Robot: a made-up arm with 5 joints. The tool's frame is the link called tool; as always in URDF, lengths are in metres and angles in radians. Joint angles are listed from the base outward. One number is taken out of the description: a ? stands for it. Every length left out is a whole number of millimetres.
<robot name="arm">
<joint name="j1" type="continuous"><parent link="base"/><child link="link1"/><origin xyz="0.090 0.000 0.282" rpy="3.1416 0.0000 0.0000"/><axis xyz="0 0 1"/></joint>
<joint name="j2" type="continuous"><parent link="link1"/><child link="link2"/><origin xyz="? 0.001 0.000" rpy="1.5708 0.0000 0.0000"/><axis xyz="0 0 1"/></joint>
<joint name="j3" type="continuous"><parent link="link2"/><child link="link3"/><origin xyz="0.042 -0.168 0.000" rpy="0.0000 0.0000 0.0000"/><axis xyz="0 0 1"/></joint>
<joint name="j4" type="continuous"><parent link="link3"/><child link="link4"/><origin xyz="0.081 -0.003 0.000" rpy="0.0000 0.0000 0.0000"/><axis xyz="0 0 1"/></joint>
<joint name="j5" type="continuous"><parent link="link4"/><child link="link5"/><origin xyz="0.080 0.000 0.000" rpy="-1.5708 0.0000 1.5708"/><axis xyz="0 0 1"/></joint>
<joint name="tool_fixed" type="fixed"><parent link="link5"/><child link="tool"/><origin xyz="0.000 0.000 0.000" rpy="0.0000 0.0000 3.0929"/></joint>
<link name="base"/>
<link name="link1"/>
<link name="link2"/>
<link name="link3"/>
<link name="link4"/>
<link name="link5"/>
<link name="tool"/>
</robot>
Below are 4 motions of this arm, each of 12 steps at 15 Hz.
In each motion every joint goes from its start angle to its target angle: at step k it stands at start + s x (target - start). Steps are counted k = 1, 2, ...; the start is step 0. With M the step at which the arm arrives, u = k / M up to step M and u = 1 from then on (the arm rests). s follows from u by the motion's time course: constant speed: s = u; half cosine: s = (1 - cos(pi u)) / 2; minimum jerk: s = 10 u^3 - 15 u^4 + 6 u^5.
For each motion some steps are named. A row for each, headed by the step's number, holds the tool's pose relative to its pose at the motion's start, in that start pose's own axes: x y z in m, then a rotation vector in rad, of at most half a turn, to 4 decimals.
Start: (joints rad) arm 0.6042 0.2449 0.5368 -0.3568 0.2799
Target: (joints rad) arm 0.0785 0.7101 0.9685 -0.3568 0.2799
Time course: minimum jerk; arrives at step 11
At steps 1, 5, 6, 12:
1: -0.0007 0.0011 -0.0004 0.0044 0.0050 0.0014
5: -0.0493 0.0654 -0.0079 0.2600 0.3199 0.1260
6: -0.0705 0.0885 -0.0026 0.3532 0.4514 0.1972
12: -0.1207 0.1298 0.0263 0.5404 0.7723 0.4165

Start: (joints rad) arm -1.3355 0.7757 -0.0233 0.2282 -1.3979
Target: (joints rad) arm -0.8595 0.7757 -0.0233 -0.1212 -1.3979
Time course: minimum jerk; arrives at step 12
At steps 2, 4, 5, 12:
2: 0.0051 0.0003 0.0000 0.0111 -0.0110 -0.0140
4: 0.0302 0.0008 0.0011 0.0654 -0.0672 -0.0809
5: 0.0500 -0.0001 0.0030 0.1075 -0.1142 -0.1314
12: 0.1426 -0.0198 0.0245 0.2991 -0.3712 -0.3451

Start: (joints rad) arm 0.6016 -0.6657 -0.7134 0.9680 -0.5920
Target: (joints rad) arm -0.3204 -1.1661 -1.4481 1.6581 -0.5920
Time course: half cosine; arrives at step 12
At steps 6, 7, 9, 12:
6: 0.0319 0.0013 0.0891 0.4765 0.0215 -0.2406
7: 0.0404 -0.0136 0.1086 0.5896 0.0238 -0.3208
9: 0.0512 -0.0508 0.1337 0.7725 0.0262 -0.4764
12: 0.0539 -0.0808 0.1431 0.8819 0.0271 -0.5892

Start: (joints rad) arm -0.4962 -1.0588 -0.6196 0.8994 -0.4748
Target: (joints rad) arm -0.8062 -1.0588 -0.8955 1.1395 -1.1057
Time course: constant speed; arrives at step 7
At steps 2, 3, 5, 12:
2: 0.0057 -0.0015 0.0051 0.0573 0.0278 -0.2427
3: 0.0085 -0.0027 0.0076 0.0840 0.0455 -0.3642
5: 0.0140 -0.0062 0.0126 0.1332 0.0885 -0.6073
12: 0.0193 -0.0111 0.0173 0.1761 0.1414 -0.8500

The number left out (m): 0.041
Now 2 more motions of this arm.
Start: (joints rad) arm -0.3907 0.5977 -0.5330 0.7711 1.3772
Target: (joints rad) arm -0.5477 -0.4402 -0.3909 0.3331 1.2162
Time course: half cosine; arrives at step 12
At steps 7, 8, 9, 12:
7: 0.0321 -0.0381 0.1727 -0.7762 -0.3314 -0.0541
8: 0.0318 -0.0328 0.2082 -0.9193 -0.4086 -0.0699
9: 0.0296 -0.0250 0.2381 -1.0407 -0.4779 -0.0848
12: 0.0232 -0.0090 0.2787 -1.2099 -0.5807 -0.1076

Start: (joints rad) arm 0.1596 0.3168 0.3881 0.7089 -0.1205
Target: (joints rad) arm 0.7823 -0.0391 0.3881 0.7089 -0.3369
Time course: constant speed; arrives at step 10
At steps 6, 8, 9, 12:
6: -0.0034 -0.0753 0.0383 -0.0462 -0.2290 -0.4906
8: -0.0121 -0.0978 0.0517 -0.0727 -0.3095 -0.6493
9: -0.0178 -0.1082 0.0584 -0.0881 -0.3507 -0.7274
12: -0.0242 -0.1180 0.0652 -0.1049 -0.3924 -0.8046

